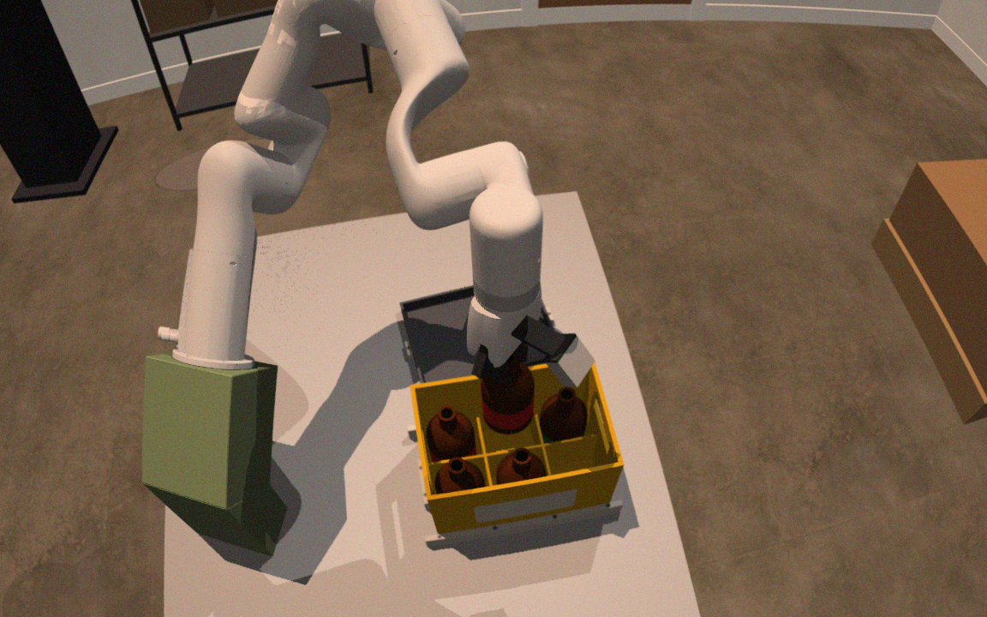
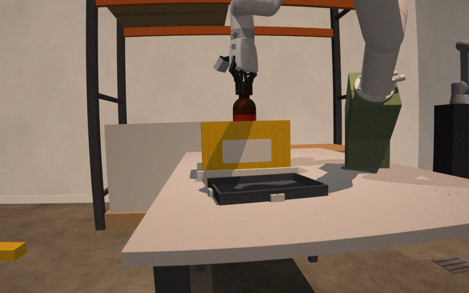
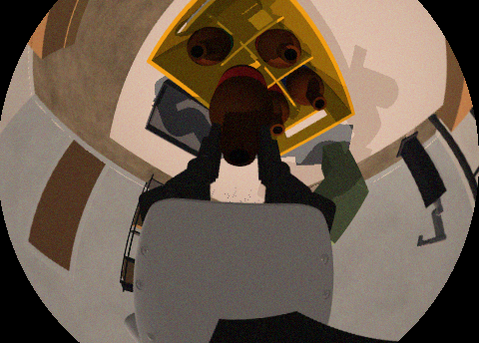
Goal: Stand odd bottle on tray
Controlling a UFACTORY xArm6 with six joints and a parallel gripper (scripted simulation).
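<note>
The glass bottle lies 70 mm below my hand. Also, from my hand: yellow crate 10 mm ahead, 40 mm to the right, 190 mm below; then dark tray 50 mm behind, 230 mm to the left, 270 mm below.
</note>
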